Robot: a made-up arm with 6 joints.
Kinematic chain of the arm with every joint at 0, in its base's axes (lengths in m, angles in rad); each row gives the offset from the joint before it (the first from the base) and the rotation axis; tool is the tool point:
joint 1: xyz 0 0 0.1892 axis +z
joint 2: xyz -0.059 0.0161 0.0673 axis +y
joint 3: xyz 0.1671 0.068 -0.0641 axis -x
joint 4: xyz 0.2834 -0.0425 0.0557 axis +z
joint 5: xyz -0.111 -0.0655 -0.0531 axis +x
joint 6: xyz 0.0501 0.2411 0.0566 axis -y
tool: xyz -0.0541 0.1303 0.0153
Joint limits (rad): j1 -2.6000..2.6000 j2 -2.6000..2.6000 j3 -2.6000..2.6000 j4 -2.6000..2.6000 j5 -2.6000..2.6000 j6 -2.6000..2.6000
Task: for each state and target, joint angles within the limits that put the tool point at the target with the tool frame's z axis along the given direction. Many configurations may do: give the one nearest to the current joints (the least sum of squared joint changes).
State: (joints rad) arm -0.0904 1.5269 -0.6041 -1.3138 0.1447 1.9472
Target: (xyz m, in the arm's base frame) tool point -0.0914 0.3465 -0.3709 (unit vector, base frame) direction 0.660 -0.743 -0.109
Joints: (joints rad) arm -0.7996 2.1132 -1.1246 -1.0539 -0.0701 1.1235
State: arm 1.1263 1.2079 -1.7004 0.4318 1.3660 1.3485
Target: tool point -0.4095 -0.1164 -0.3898 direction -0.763 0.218 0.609
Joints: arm 0.4364 1.3445 -2.3769 0.6893 2.0861 1.4953
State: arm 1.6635 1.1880 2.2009 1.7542 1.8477 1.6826
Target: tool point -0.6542 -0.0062 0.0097 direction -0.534 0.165 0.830
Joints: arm 2.3421 0.3484 1.8572 1.6443 1.6735 1.4652
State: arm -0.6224 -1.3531 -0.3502 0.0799 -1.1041 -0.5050
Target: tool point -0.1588 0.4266 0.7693 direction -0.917 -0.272 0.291
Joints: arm -0.6521 -1.9003 -0.9744 -0.7543 -0.2876 -0.3919
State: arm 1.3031 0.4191 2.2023 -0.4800 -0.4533 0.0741
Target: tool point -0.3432 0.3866 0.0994 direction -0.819 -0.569 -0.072
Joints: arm 1.9051 -0.3691 1.6316 -0.3646 0.1869 0.2291
